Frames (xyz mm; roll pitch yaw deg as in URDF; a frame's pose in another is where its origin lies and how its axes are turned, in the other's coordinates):
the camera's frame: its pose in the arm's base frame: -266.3 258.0 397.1 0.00 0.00 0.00
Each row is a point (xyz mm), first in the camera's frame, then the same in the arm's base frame.
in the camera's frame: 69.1 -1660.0 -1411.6
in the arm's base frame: -197.2 -1402.0 -1014.5
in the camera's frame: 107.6 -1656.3 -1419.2
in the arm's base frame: -158.7 -1398.3 -1022.1
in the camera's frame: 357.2 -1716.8 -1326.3
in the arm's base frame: 90.9 -1458.8 -929.2
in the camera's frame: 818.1 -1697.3 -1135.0
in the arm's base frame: 551.8 -1439.3 -737.9
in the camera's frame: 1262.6 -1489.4 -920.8
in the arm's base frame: 996.3 -1231.4 -523.7
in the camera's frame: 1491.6 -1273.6 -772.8
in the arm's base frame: 1225.3 -1015.6 -375.7
